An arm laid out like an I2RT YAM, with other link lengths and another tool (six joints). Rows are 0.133 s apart.
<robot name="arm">
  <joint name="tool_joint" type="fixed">
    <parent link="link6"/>
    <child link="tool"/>
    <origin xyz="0.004 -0.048 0.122" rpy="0 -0.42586 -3.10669"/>
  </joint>
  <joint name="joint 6" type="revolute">
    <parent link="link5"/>
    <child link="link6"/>
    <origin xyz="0.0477 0 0.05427" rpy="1.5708 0 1.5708"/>
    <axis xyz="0 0 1"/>
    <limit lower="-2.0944" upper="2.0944"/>
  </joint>
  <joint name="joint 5" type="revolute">
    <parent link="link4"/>
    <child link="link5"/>
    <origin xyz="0.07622 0.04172 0.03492" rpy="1.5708 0 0"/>
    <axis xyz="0 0 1"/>
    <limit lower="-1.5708" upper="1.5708"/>
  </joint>
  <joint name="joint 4" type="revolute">
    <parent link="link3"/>
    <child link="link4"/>
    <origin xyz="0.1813 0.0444 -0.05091"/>
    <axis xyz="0 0 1"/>
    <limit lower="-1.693" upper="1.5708"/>
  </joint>
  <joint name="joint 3" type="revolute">
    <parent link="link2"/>
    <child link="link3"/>
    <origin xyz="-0.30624 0 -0.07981" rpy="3.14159 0 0"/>
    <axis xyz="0 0 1"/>
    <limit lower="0" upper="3.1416"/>
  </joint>
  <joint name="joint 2" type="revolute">
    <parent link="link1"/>
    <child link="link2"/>
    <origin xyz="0.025 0.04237 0.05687" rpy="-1.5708 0 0"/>
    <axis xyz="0 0 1"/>
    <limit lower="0" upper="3.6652"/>
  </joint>
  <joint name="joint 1" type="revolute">
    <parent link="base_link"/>
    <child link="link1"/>
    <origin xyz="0 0 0.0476"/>
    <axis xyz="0 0 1"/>
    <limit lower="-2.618" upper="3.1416"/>
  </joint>
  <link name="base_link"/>
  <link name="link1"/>
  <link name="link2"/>
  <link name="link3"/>
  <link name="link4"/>
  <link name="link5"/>
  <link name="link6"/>
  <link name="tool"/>
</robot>
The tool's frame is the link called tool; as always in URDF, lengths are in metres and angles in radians.
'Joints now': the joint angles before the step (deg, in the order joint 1, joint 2, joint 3, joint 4, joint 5, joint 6). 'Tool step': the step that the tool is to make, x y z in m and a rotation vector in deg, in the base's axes. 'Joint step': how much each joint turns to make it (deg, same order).
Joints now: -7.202, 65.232, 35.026, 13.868, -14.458, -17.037
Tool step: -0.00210, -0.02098, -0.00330, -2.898, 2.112, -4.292
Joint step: -3.236, -0.437, 2.141, -4.874, 1.966, -2.799
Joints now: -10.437, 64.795, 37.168, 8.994, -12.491, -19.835
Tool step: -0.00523, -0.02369, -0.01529, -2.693, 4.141, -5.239
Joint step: -3.148, -0.043, 0.766, -4.787, 3.190, -2.580
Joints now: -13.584, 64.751, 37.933, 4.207, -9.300, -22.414
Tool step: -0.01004, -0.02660, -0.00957, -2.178, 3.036, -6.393
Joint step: -3.278, -0.722, 0.481, -3.738, 4.022, -1.399
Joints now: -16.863, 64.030, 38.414, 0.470, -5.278, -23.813
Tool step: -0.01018, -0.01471, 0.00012, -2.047, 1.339, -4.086
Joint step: -1.529, -1.486, 0.874, -3.081, 3.323, -1.027
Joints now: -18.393, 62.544, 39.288, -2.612, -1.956, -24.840
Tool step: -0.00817, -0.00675, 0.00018, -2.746, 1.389, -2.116
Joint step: -0.371, -1.378, 0.634, -2.471, 2.907, -1.967
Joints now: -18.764, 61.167, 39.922, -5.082, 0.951, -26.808
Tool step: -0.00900, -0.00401, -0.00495, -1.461, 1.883, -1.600
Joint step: -0.284, -1.311, 0.000, -2.578, 2.076, -1.180
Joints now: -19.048, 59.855, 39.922, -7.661, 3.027, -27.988
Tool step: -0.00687, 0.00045, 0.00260, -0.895, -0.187, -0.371
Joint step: -0.087, -1.726, -0.021, -1.202, 0.613, -0.567
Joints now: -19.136, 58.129, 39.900, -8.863, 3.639, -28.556
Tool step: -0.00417, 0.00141, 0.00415, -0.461, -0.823, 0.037
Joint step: -0.021, -1.335, -0.044, -0.351, 0.022, -0.174
